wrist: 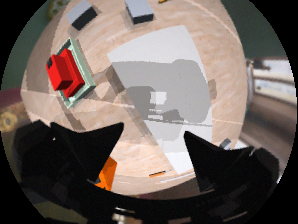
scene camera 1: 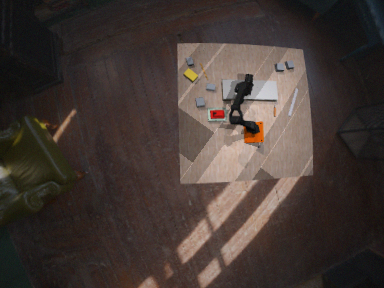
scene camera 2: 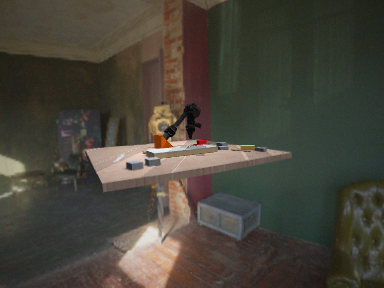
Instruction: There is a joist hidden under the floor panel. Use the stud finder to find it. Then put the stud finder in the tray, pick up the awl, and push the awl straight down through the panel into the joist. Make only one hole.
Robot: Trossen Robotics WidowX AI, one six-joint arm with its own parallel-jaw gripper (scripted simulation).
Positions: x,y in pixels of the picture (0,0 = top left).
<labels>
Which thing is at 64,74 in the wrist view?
A red stud finder.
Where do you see a pale green tray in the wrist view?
At 70,44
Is my gripper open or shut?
Open.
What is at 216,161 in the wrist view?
My gripper.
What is my gripper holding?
Nothing.
</labels>
